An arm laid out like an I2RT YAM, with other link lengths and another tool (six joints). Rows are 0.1 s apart.
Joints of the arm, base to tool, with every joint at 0 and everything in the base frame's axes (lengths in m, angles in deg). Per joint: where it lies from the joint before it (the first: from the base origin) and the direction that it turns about. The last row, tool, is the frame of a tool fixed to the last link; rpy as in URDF.
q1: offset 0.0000 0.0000 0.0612 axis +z
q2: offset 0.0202 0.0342 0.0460 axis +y
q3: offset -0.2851 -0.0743 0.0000 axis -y
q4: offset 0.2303 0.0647 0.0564 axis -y
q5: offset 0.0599 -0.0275 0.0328 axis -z
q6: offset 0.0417 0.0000 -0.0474 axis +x
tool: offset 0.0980 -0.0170 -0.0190 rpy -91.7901 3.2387 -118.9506
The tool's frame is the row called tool.
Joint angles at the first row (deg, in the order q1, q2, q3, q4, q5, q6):
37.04 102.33 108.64 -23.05 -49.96 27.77
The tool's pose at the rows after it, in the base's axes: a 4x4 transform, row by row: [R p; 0 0 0 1], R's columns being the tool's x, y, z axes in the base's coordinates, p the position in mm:
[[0.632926 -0.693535 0.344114 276.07], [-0.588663 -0.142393 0.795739 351.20], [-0.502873 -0.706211 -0.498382 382.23], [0 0 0 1]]
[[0.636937 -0.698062 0.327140 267.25], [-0.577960 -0.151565 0.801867 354.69], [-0.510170 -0.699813 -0.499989 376.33], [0 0 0 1]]
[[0.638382 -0.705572 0.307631 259.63], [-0.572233 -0.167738 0.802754 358.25], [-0.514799 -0.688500 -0.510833 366.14], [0 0 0 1]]
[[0.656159 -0.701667 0.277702 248.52], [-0.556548 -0.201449 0.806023 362.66], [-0.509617 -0.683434 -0.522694 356.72], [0 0 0 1]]
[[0.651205 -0.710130 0.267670 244.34], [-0.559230 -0.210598 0.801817 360.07], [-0.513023 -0.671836 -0.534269 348.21], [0 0 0 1]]
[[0.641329 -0.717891 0.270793 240.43], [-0.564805 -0.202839 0.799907 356.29], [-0.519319 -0.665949 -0.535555 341.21], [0 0 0 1]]
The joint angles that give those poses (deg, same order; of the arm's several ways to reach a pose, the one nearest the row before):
38.91 101.33 107.15 -23.32 -50.03 26.67
39.99 100.23 104.15 -21.21 -49.96 27.42
41.01 99.52 101.12 -19.53 -49.88 27.77
42.37 99.08 98.99 -19.25 -50.34 26.82
42.46 98.12 96.23 -18.31 -50.49 26.92
42.50 96.50 92.48 -15.82 -50.07 27.81

